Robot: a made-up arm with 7 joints.
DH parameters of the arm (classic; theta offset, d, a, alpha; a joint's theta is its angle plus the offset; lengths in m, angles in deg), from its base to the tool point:
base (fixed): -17.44 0 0.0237 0
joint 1: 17.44 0.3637 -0.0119 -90
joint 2: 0 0.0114 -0.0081 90
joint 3: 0 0.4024 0.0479 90
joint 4: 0 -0.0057 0.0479 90
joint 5: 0 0.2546 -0.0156 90
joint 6: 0 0.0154 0.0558 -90
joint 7: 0 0.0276 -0.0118 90
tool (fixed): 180 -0.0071 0 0
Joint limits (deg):
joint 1: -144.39..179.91
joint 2: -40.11..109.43
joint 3: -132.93..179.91
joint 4: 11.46..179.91
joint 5: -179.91..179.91
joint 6: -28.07..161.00
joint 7: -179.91..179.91
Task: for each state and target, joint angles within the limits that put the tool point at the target. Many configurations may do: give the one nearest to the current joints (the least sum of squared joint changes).
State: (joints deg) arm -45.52 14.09 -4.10 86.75 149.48 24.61 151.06
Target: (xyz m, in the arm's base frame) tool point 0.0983 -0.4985 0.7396
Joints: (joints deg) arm -68.25 24.35 -16.90 109.10 146.08 33.17 150.91
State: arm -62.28 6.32 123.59 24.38 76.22 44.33 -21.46
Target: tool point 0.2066 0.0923 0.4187
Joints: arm -104.74 -28.75 116.27 12.04 76.44 46.97 -24.98
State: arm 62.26 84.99 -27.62 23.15 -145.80 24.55 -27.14
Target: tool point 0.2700 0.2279 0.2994
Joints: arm 68.59 54.53 -34.58 47.67 -145.74 25.41 -26.13
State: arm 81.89 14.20 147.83 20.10 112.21 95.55 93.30
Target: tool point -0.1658 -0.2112 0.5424
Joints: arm 77.04 2.68 142.92 25.05 113.70 94.20 94.05
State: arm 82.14 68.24 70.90 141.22 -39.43 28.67 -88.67
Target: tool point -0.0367 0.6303 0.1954
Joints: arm 70.53 93.15 56.06 117.21 -40.46 29.54 -86.76
